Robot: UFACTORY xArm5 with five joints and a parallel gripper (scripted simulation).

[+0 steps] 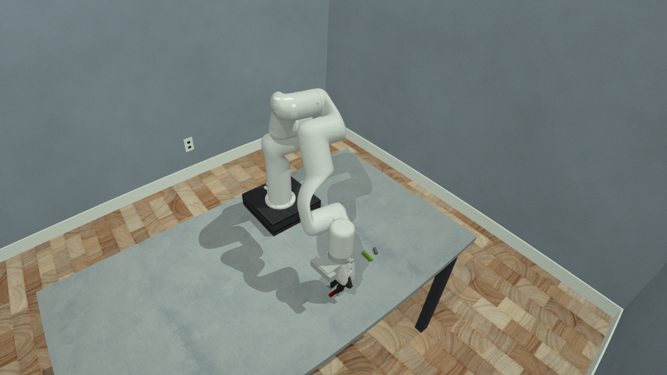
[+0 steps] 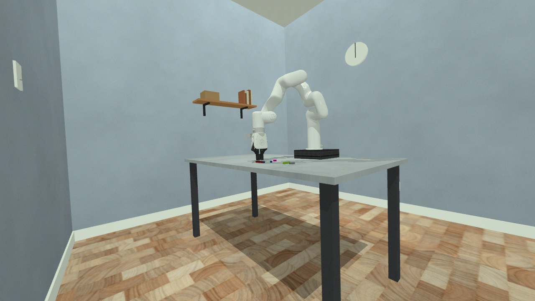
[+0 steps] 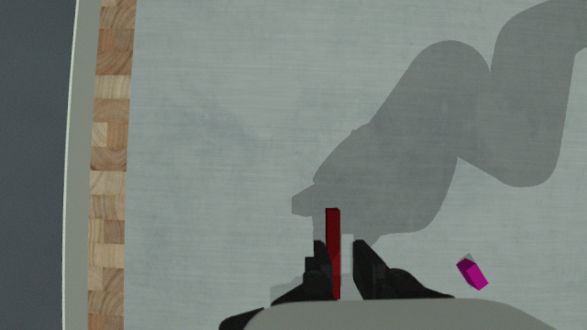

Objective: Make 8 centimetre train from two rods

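The red rod is 30 mm below my hand. Round my hand: lime rod 200 mm to the left, 30 mm below, 20 mm behind; then magenta rod 110 mm behind, 30 mm to the left, 30 mm below; then grey rod 240 mm to the left, 30 mm below, 20 mm behind.
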